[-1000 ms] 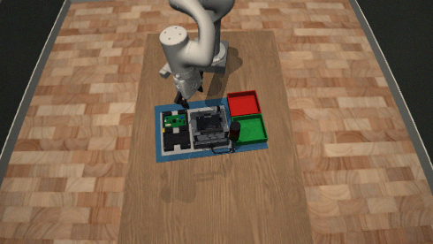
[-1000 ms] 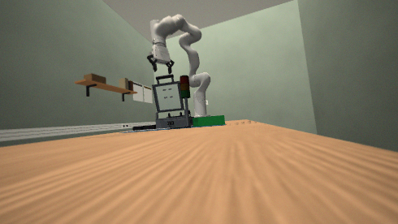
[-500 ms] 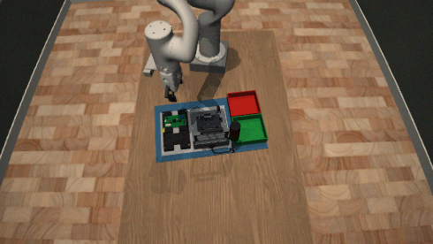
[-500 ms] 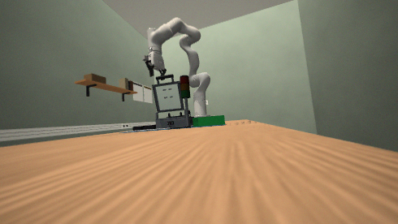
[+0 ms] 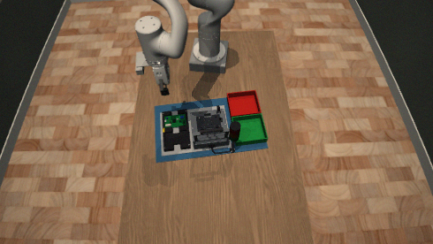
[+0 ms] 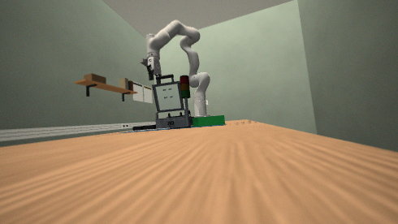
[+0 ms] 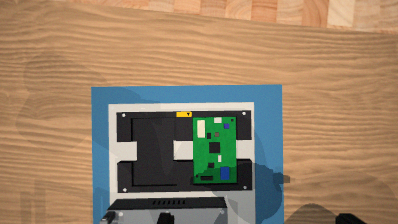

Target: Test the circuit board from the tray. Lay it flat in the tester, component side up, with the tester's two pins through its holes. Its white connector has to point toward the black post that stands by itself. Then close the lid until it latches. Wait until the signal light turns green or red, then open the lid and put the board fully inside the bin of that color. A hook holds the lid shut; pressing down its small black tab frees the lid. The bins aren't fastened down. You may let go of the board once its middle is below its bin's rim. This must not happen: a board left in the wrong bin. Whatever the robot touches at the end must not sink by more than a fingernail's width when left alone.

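Right now my hand is 310 mm above the green circuit board and 10 mm to the left of it. Round my hand: dark nest (260 mm below, 180 mm to the left, 40 mm ahead); tester lid (190 mm to the left, 160 mm ahead, 150 mm below); red bin (360 mm to the left, 320 mm below, 100 mm behind).
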